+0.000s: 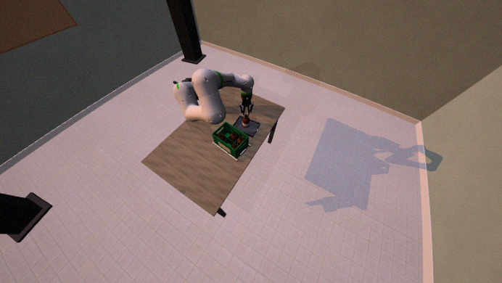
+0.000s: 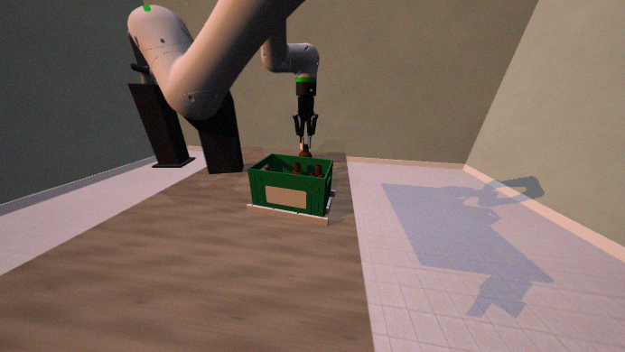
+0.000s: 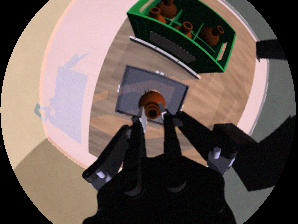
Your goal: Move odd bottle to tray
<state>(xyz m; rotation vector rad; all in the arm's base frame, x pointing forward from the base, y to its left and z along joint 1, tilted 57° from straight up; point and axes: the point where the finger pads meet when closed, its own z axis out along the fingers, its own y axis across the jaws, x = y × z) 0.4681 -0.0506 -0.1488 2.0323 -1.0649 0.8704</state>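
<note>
My hand is 90 mm above the brown bottle. The rest, counted from my hand: dark tray: 180 mm below; then green crate: 270 mm to the right, 110 mm below, 50 mm behind.
</note>
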